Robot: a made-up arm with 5 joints.
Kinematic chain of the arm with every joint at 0, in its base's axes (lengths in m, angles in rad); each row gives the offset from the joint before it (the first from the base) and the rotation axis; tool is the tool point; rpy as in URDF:
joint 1: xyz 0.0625 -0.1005 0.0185 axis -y
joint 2: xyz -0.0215 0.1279 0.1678 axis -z
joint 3: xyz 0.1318 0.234 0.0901 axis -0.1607 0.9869 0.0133
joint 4: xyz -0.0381 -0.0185 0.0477 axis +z
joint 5: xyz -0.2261 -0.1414 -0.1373 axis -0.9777 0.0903 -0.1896
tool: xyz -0.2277 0.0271 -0.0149 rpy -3.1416 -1.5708 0
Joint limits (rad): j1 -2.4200..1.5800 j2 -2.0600..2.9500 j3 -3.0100..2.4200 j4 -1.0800..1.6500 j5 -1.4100..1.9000
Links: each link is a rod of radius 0.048 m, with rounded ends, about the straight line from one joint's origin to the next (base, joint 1, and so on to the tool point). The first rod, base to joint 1, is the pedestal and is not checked.
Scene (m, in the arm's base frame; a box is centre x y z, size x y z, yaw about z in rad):
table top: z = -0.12
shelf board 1: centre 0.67 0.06 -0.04 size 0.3 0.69 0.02 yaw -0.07
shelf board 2: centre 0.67 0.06 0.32 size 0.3 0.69 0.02 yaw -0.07
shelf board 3: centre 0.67 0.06 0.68 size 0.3 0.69 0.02 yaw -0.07
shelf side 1: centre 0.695 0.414 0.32 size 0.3 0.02 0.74 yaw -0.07
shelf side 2: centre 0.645 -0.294 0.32 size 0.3 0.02 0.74 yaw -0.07
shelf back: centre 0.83 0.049 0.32 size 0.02 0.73 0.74 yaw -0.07
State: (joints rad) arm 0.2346 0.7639 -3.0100 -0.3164 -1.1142
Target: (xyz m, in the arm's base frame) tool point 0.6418 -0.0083 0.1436
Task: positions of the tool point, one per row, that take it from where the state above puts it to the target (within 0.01 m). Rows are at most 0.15 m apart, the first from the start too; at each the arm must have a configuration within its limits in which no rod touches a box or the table.
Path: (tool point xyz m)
1: 0.5779 -0.1324 0.5020
2: 0.4781 -0.1225 0.5002
3: 0.3759 -0.1138 0.4802
4: 0.3956 -0.0460 0.3704
5: 0.3835 -0.0011 0.2546
6: 0.3442 0.0126 0.1436
7: 0.4406 0.0375 0.1537
8: 0.5421 0.0300 0.1571
9: 0.6418 -0.0083 0.1436

